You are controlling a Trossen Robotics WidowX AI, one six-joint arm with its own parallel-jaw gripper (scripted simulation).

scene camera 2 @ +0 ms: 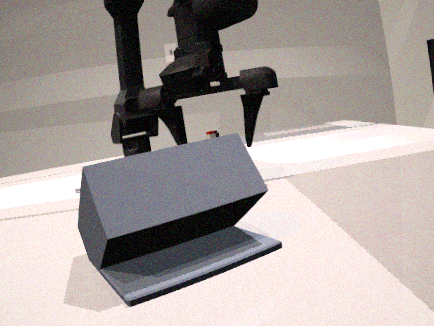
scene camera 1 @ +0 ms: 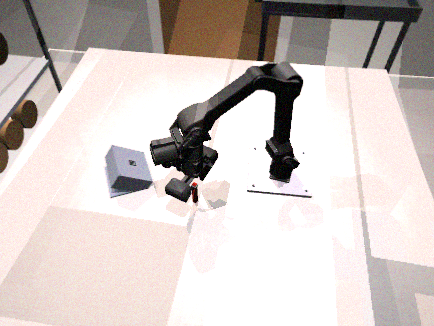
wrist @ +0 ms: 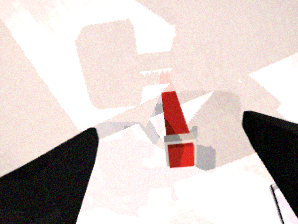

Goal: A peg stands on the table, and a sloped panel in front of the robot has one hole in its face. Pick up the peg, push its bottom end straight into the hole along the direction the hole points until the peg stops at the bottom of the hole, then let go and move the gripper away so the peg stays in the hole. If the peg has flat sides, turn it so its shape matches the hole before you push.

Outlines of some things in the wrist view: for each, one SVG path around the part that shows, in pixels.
My gripper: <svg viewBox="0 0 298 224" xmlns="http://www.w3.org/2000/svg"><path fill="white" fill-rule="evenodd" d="M97 129L95 127L88 128L64 141L49 152L43 153L35 158L35 160L31 160L0 177L0 224L76 224L99 149L100 139ZM244 111L241 125L249 139L249 143L256 151L267 172L272 176L271 178L275 181L275 184L286 199L285 201L288 202L298 219L298 123L252 110Z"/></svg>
A red square peg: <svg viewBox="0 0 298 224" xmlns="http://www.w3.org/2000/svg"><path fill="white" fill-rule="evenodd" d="M161 92L166 135L164 136L166 164L170 168L194 166L196 164L197 140L195 134L189 132L176 91Z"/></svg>
